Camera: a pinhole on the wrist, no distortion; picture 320 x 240 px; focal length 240.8 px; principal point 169.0 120.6 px. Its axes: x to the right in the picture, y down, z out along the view. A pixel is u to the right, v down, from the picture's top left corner.
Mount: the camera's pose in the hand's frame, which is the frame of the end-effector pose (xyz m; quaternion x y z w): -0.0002 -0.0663 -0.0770 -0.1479 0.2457 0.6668 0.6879
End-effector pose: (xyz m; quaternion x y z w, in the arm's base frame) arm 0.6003 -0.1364 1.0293 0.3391 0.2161 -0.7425 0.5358
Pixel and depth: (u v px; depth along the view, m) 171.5 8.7 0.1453
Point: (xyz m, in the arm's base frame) 0.5808 -0.2195 0.9894
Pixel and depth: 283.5 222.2 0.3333
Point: 0.8216 -0.2516 1.2000
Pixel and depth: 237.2 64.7 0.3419
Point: 0.7164 -0.3822 1.0446
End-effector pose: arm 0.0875 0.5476 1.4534 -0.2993 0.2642 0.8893 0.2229
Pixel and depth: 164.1 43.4 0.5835
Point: -0.3911 0.6806 1.6222
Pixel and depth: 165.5 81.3 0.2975
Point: -0.0939 0.6057 1.5379
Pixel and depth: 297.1 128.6 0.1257
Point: 0.0496 0.5027 1.4595
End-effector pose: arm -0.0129 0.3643 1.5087 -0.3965 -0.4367 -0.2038 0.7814
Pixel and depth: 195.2 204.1 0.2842
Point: -0.0473 0.5579 1.4554
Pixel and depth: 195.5 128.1 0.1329
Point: -0.0079 0.3962 1.5214
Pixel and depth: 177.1 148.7 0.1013
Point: -0.0213 0.3649 1.5168
